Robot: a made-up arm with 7 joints.
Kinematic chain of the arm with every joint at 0, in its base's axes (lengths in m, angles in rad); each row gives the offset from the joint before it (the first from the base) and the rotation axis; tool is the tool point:
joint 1: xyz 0 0 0.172 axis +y
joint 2: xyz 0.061 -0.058 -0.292 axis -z
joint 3: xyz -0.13 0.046 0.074 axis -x
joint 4: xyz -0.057 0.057 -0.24 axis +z
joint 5: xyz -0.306 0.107 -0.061 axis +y
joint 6: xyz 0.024 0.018 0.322 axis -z
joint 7: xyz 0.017 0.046 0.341 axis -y
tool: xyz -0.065 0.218 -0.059
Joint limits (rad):
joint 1: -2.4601..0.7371
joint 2: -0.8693..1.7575
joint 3: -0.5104..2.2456
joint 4: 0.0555..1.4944
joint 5: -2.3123..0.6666
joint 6: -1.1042..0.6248
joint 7: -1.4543..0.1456
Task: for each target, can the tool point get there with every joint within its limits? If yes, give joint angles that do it. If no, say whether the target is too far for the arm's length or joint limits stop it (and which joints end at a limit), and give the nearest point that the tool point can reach.
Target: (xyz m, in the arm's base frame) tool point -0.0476 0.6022 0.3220
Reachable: yes | joints -0.7193 1.2425 0.0949 0.7444 0.2422 -0.3246 -0.7765
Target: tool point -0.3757 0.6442 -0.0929
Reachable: yes | joints -0.8741 1.0850 -0.2191 0.6981 -0.1987 -0.5557 -1.3181
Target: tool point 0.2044 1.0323 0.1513
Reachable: yes | joints -1.3592 1.3822 1.7380 0.5593 -0.8572 0.1343 -0.5840
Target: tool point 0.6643 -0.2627 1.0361
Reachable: no: joint limits stop it (at a limit: joint 1, joint 2, joint 3, joint 4, joint 6) | nearest point 0.4544 -0.4229 0.9812 | short by 0.270 m
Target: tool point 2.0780 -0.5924 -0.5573
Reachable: no: too far | nearest point 1.3586 -0.4151 -0.3048 | short by 0.783 m
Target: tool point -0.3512 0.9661 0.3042
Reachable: yes | joints 0.0479 1.2124 1.3080 0.8133 -1.2064 0.4287 -1.0026
